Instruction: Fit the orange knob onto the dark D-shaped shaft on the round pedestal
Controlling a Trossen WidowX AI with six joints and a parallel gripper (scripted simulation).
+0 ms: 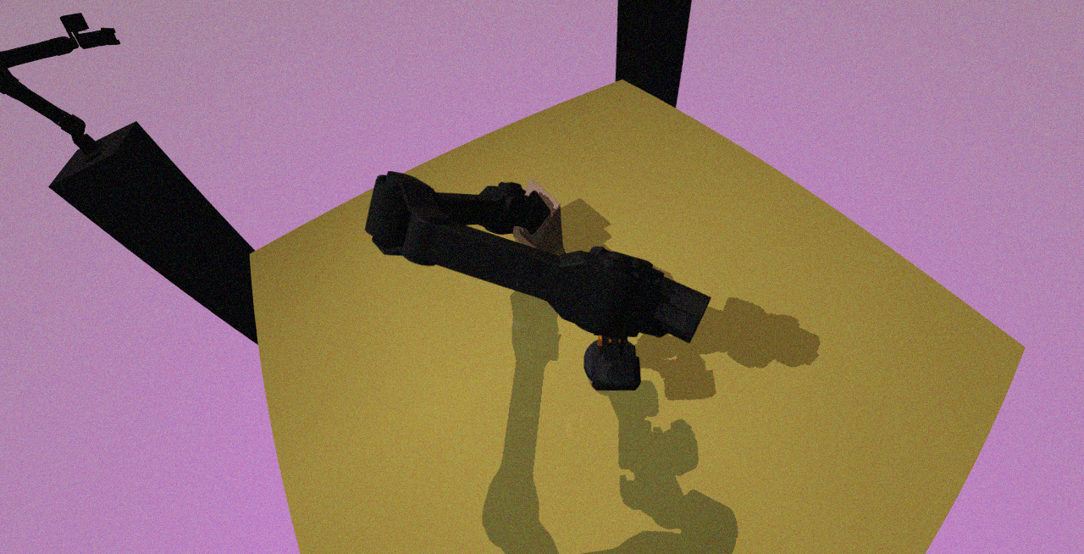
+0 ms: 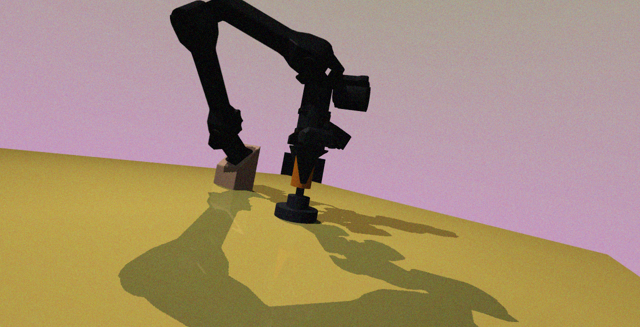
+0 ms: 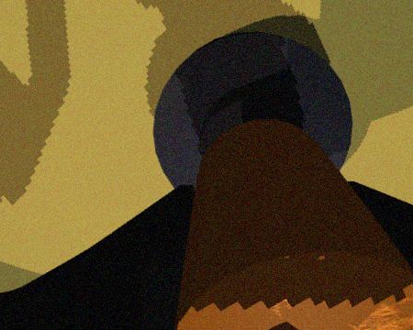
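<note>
My gripper tip is 20 mm below the orange knob. Also, from my gripper tip: dark pedestal 40 mm below.
</note>
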